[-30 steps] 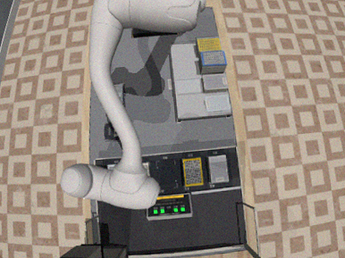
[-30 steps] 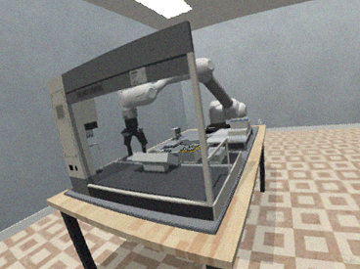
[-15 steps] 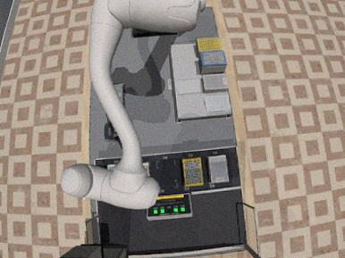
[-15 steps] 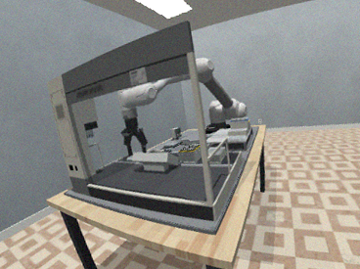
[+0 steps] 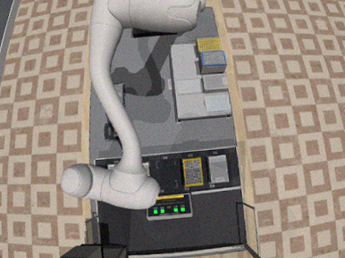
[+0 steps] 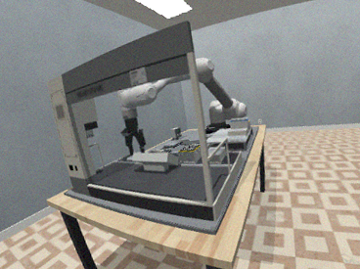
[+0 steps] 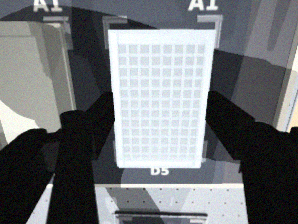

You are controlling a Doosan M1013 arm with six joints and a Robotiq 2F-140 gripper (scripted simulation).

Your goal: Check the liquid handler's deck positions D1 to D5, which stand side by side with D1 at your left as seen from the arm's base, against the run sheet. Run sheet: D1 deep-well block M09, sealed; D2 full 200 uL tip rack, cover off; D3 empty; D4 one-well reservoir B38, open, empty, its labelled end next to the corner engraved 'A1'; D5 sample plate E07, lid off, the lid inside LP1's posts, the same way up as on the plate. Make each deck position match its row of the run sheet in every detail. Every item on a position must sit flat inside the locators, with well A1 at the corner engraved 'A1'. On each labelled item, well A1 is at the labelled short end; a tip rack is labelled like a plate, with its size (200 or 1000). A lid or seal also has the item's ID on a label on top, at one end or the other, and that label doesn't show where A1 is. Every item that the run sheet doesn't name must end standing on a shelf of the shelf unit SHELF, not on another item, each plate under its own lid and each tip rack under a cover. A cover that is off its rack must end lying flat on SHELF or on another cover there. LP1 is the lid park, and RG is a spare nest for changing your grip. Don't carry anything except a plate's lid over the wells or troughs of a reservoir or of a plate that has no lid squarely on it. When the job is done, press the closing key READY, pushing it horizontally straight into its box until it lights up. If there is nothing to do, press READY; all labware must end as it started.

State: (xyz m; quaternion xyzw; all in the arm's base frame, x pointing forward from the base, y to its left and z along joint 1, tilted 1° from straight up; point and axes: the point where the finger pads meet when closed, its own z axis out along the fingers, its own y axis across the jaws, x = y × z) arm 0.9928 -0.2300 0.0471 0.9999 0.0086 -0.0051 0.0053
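Right now my hand is 2 cm above the white well plate. From my hand the other things lie so: dark nest (25 cm behind, 8 cm below, 1 cm to the right); then yellow tip rack (38 cm to the left, 1 cm ahead, 1 cm above); then cream one-well reservoir (12 cm to the left, 2 cm below).
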